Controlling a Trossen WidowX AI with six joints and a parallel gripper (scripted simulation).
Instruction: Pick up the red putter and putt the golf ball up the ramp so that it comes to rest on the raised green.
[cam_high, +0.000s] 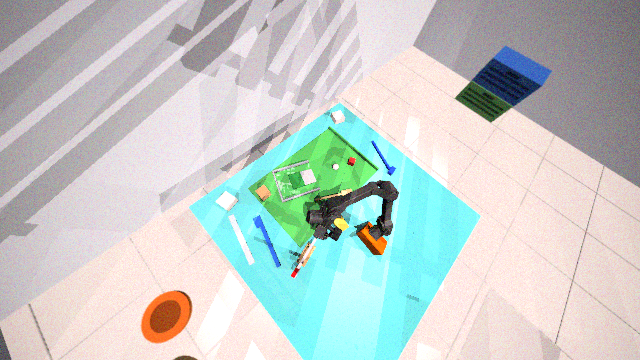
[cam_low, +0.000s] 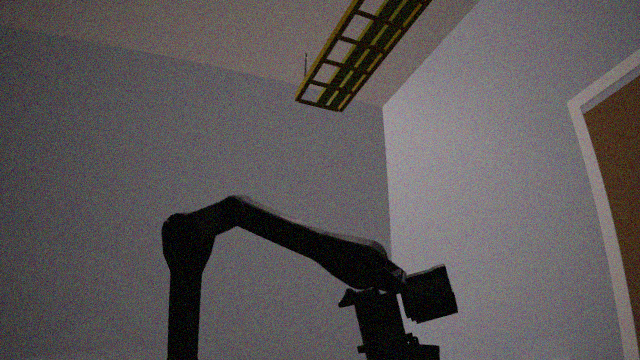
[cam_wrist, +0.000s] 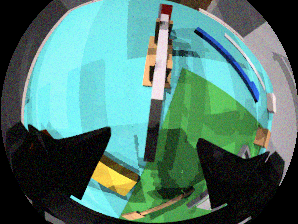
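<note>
Right now the wooden stick is 250 mm to the right of my gripper tip, 110 mm ahead of it and 90 mm below it. From my gripper tip the other things lie so: yellow block: 140 mm to the right, 80 mm below, 30 mm behind; then tan block: 390 mm ahead, 110 mm to the left, 60 mm below; then red putter: 110 mm to the left, 40 mm below, 40 mm behind.
</note>
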